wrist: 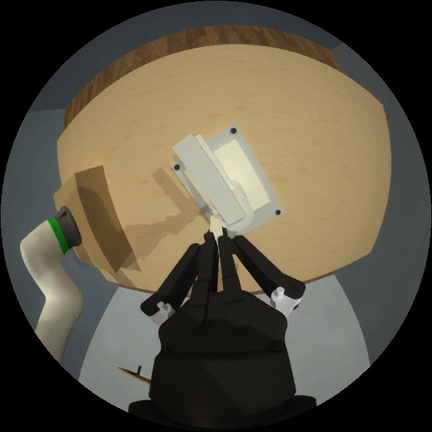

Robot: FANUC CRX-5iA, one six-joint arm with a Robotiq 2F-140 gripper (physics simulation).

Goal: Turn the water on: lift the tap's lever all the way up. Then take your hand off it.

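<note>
The tap [210,182] is a light grey, blocky fixture with a long flat bar over a rounded body, in the middle of the wrist view. It stands on a grey plate [260,172] with dark screws at its corners and a cream inset panel. A small cream piece, which looks like the lever [215,223], sticks out at the near end of the tap, right at my fingertips. My gripper [216,221] is shut, with nothing held; its fingertips are at that cream piece. Whether they touch it, and the lever's exact height, I cannot tell. The fingers partly hide the lever.
The tap's plate rests on a pale wooden table top [310,125] with a darker wooden edge at the back. A brown block [102,220] stands at the left, beside a white robot arm part [40,245] with a green ring. Shadows fall left of the tap.
</note>
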